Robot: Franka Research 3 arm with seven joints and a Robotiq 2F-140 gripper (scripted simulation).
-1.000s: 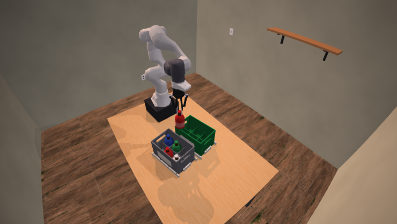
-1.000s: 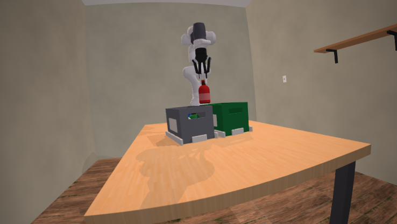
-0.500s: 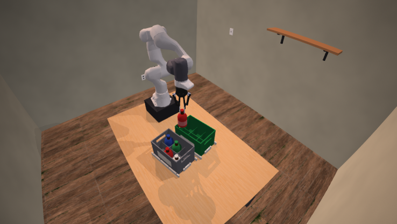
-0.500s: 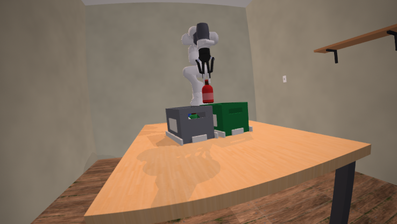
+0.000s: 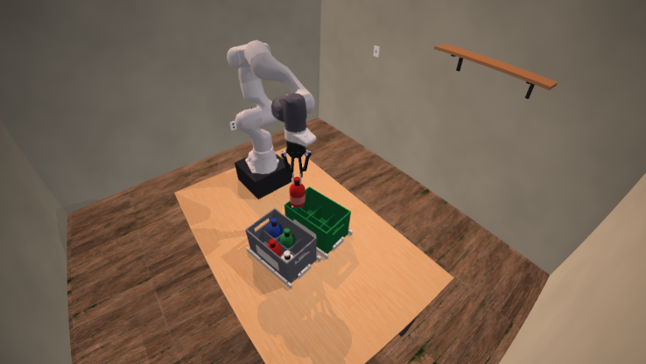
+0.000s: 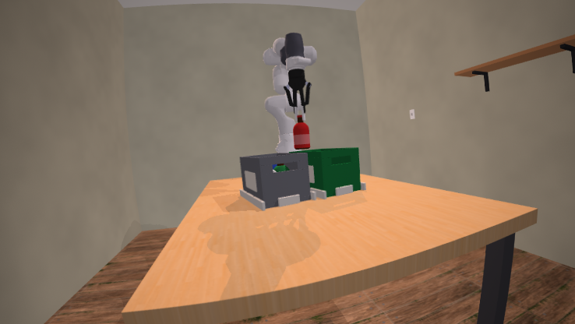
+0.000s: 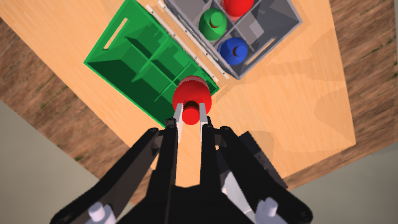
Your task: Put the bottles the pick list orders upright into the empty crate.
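Now: the green crate 260 mm below my hand, 80 mm ahead of it and 60 mm to the left of it. The rest, counted from my hand: grey crate (260 mm below, 170 mm to the right, 100 mm ahead); blue-label bottle (260 mm below, 150 mm to the right, 10 mm ahead); green-label bottle (260 mm below, 130 mm to the right, 100 mm ahead).
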